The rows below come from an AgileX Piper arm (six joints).
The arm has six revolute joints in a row. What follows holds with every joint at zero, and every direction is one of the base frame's.
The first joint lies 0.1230 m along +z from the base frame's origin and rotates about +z.
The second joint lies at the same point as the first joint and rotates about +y.
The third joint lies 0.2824 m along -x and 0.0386 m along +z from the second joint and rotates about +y.
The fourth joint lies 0.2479 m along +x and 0.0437 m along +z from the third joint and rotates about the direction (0.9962, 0, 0.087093).
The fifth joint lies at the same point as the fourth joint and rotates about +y.
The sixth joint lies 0.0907 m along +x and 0.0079 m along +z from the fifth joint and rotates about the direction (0.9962, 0, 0.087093).
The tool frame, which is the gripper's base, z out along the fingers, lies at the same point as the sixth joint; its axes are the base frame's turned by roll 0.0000, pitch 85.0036 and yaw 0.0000 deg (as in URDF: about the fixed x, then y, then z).
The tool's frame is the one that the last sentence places.
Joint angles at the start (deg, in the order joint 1, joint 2, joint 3, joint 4, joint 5, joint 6):
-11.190 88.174 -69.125 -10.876 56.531 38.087
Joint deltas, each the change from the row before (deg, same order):
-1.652 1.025 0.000 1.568 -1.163 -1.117
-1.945 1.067 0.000 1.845 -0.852 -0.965
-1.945 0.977 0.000 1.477 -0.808 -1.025
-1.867 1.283 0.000 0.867 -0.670 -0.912
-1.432 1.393 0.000 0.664 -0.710 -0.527
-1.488 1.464 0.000 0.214 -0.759 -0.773
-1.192 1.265 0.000 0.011 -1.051 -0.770
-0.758 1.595 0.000 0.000 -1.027 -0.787
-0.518 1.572 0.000 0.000 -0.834 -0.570
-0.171 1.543 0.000 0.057 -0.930 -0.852
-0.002 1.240 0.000 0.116 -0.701 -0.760
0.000 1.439 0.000 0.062 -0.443 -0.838
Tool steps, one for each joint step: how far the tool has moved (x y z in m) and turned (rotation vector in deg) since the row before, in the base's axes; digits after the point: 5 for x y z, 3 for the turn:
0.00257 -0.00745 -0.00531 1.175 -0.207 -0.810
0.00156 -0.00884 -0.00576 1.525 -0.026 -1.420
0.00081 -0.00943 -0.00524 1.135 -0.038 -1.315
0.00085 -0.01009 -0.00699 0.732 0.488 -1.210
0.00147 -0.00823 -0.00767 0.693 0.521 -1.094
0.00097 -0.00922 -0.00812 0.255 0.709 -0.774
0.00117 -0.00791 -0.00692 -0.075 0.312 -0.389
0.00243 -0.00584 -0.00900 0.061 0.643 0.064
0.00240 -0.00439 -0.00908 0.190 0.760 0.085
0.00315 -0.00239 -0.00899 0.138 0.664 0.685
0.00268 -0.00101 -0.00734 0.175 0.558 0.722
0.00237 -0.00095 -0.00873 0.303 1.004 0.809

